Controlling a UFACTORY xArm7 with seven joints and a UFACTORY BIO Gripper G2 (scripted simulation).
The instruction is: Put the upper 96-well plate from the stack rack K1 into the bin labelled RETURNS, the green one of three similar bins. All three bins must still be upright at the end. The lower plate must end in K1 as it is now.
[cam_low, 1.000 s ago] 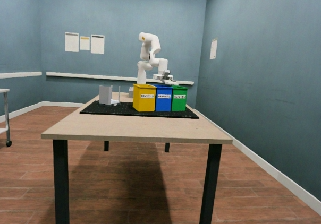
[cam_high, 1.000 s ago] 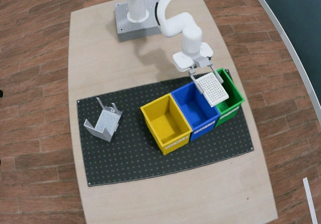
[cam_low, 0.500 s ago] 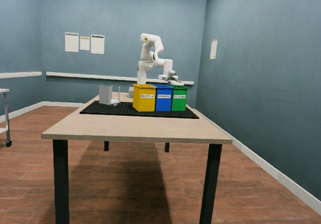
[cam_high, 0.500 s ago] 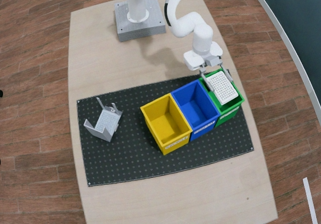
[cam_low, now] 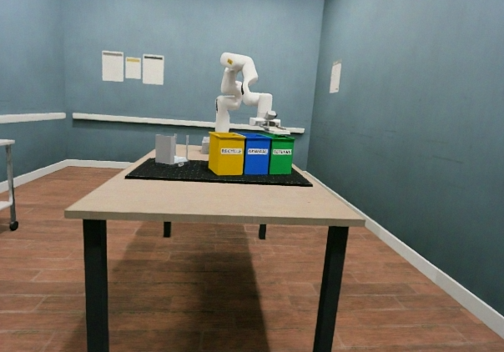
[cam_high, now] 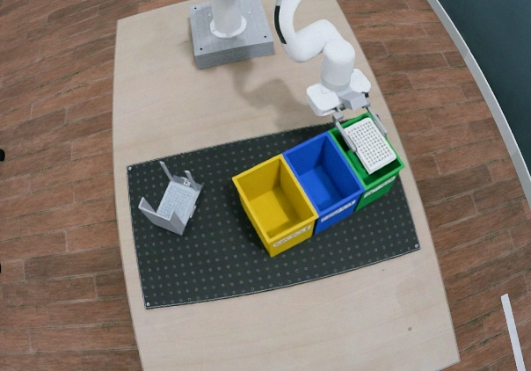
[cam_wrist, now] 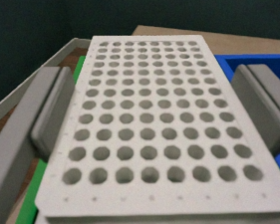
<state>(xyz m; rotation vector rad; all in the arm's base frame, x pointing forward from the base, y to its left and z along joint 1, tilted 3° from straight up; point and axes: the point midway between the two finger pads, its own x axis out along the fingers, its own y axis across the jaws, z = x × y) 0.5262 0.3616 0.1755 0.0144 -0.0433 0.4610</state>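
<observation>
My hand is 13 cm above the green returns bin, 2 cm short of it and 1 cm to the right of it. From my hand the other things lie so: yellow bin (23 cm to the right, 13 cm below, 13 cm ahead); blue bin (13 cm below, 11 cm to the right, 8 cm ahead).
</observation>
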